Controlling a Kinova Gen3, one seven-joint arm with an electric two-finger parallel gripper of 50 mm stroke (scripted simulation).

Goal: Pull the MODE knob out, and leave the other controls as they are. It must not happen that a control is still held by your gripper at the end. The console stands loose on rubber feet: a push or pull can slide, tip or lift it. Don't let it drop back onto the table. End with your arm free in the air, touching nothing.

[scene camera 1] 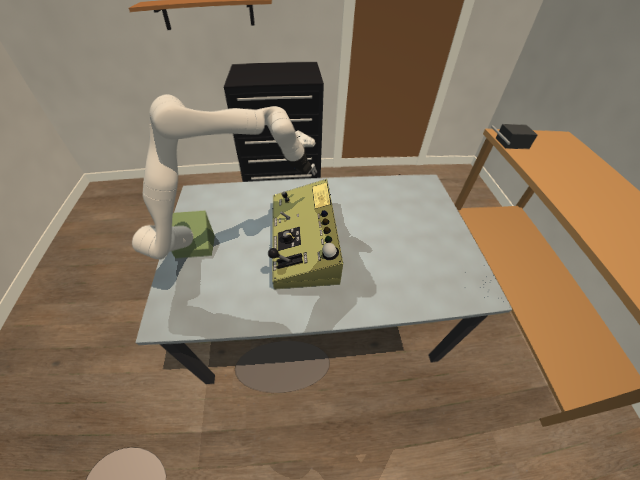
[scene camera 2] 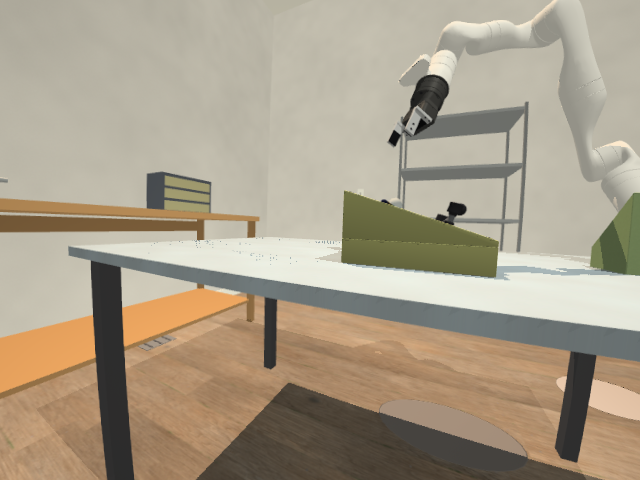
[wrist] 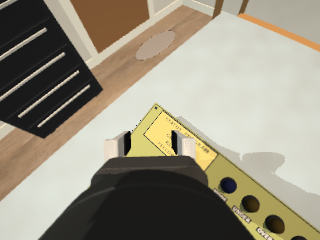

Labels:
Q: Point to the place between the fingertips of my gripper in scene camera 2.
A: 399, 138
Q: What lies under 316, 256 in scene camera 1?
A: An olive console.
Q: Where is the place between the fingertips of my gripper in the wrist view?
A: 151, 139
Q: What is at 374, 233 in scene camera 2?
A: An olive console.

